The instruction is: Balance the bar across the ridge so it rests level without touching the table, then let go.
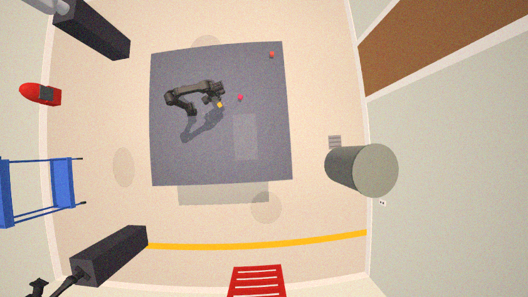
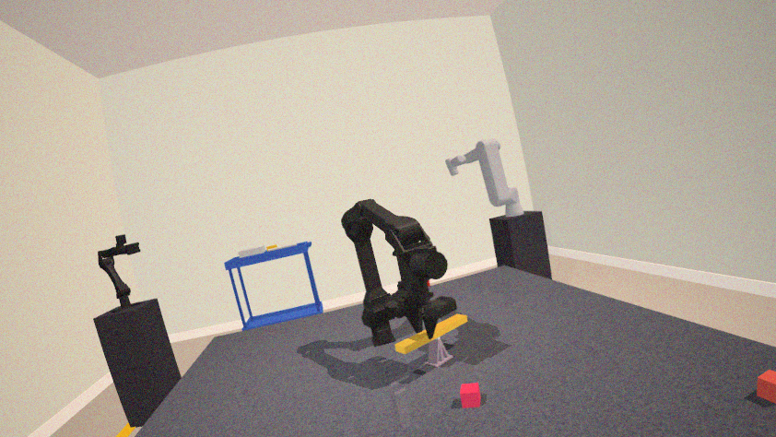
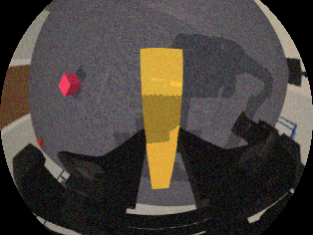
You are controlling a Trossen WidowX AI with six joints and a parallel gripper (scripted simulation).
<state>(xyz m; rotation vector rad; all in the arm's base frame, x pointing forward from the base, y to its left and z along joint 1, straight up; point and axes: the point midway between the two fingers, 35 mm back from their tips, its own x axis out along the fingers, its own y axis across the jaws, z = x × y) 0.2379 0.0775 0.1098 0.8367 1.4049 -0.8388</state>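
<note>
The bar lies 2 cm to the left of my gripper tip and 1 cm behind it. The rest, counted from my gripper tip: pink cube (20 cm ahead, 6 cm below, 2 cm to the left).
</note>
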